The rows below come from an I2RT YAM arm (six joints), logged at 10 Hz.
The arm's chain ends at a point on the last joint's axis. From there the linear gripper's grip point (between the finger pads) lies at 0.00 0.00 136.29 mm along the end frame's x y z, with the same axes.
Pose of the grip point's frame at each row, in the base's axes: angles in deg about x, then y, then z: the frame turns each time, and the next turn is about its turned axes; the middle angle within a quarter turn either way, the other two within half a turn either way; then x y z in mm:
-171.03 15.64 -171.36 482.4 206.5 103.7
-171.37 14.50 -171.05 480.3 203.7 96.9
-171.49 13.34 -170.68 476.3 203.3 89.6
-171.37 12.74 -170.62 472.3 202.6 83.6
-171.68 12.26 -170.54 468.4 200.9 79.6
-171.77 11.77 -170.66 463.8 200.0 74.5
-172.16 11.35 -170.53 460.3 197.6 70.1
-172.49 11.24 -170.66 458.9 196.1 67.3
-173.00 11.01 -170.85 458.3 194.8 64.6
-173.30 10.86 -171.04 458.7 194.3 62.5
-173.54 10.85 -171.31 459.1 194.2 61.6
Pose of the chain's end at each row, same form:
-171.03 15.64 -171.36 445.7 186.0 233.3
-171.37 14.50 -171.05 446.2 183.9 227.4
-171.49 13.34 -170.68 444.9 183.7 220.8
-171.37 12.74 -170.62 442.2 182.7 215.0
-171.68 12.26 -170.54 439.5 181.6 211.4
-171.77 11.77 -170.66 436.0 180.9 206.6
-172.16 11.35 -170.53 433.5 179.4 202.5
-172.49 11.24 -170.66 432.3 178.6 199.8
-173.00 11.01 -170.85 432.3 178.5 197.4
-173.30 10.86 -171.04 433.0 178.7 195.4
-173.54 10.85 -171.31 433.4 179.1 194.6

